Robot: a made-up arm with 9 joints. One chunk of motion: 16 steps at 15 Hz.
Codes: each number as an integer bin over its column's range. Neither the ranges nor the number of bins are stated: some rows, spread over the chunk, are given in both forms.
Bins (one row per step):
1: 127 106 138 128 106 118 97 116 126
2: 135 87 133 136 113 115 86 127 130
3: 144 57 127 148 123 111 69 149 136
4: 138 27 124 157 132 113 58 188 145
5: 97 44 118 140 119 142 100 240 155
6: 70 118 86 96 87 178 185 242 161
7: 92 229 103 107 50 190 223 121 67
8: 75 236 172 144 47 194 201 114 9
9: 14 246 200 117 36 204 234 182 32
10: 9 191 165 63 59 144 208 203 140
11: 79 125 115 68 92 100 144 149 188
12: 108 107 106 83 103 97 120 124 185
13: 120 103 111 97 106 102 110 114 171
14: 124 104 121 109 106 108 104 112 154
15: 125 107 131 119 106 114 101 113 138
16: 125 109 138 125 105 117 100 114 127
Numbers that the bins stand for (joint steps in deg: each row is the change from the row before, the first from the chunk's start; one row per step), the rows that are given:
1: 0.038 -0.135 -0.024 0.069 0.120 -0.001 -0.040 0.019 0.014
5: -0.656 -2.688 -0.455 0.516 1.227 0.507 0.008 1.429 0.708
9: -2.576 5.629 1.314 -0.341 -5.836 1.820 2.162 0.770 -2.235
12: -0.401 -0.094 -0.714 -1.608 -0.135 -0.446 0.329 0.110 1.425
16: -0.008 -0.012 -0.024 -0.043 0.035 -0.022 0.008 -0.004 0.038
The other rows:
2: 0.224 -0.918 -0.131 0.367 0.716 -0.065 -0.217 0.144 0.110
3: 0.432 -2.153 -0.261 0.814 1.567 -0.149 -0.491 0.395 0.253
4: 0.293 -3.388 -0.325 1.149 2.333 -0.107 -0.667 0.838 0.469
6: -1.280 0.359 -1.145 -1.124 -1.496 1.269 1.375 1.452 0.851
7: -0.771 4.929 -0.778 -0.714 -4.645 1.524 1.985 0.076 -1.397
8: -1.165 5.218 0.710 0.665 -4.900 1.608 1.632 -0.004 -2.785
10: -2.692 3.365 0.559 -2.353 -3.879 0.549 1.744 1.009 0.349
11: -1.072 0.647 -0.520 -2.167 -1.071 -0.382 0.715 0.395 1.497
13: -0.124 -0.259 -0.606 -1.086 0.120 -0.340 0.169 -0.004 1.091
14: -0.031 -0.218 -0.390 -0.639 0.120 -0.213 0.072 -0.026 0.684
15: -0.008 -0.094 -0.175 -0.267 0.120 -0.086 0.024 -0.015 0.301

